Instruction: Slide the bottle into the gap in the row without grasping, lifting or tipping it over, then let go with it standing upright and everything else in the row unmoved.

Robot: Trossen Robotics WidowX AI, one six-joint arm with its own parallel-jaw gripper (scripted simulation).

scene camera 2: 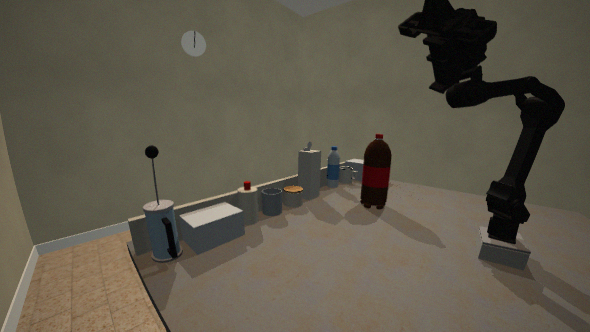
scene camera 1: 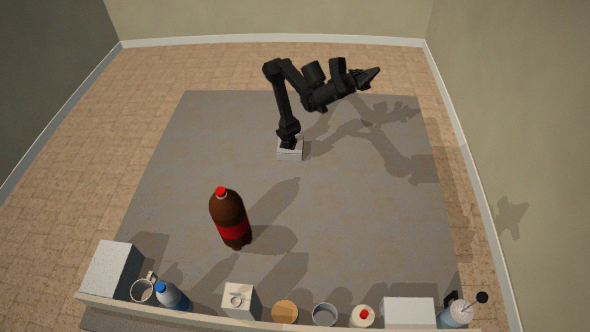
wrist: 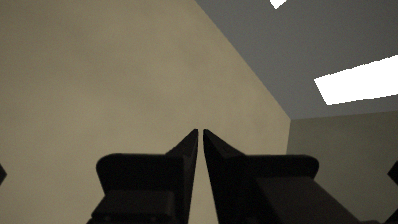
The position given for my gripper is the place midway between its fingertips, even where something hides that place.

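My gripper [scene camera 1: 379,68] [wrist: 200,133] is visible. Visible with it: a brown cola bottle [scene camera 1: 226,207] [scene camera 2: 377,159], a blue-capped water bottle [scene camera 1: 167,293], a white box [scene camera 1: 115,266] and a french press [scene camera 2: 158,213]. The brown cola bottle is out of frame in the wrist view; the blue-capped water bottle is likewise out of frame in the wrist view.
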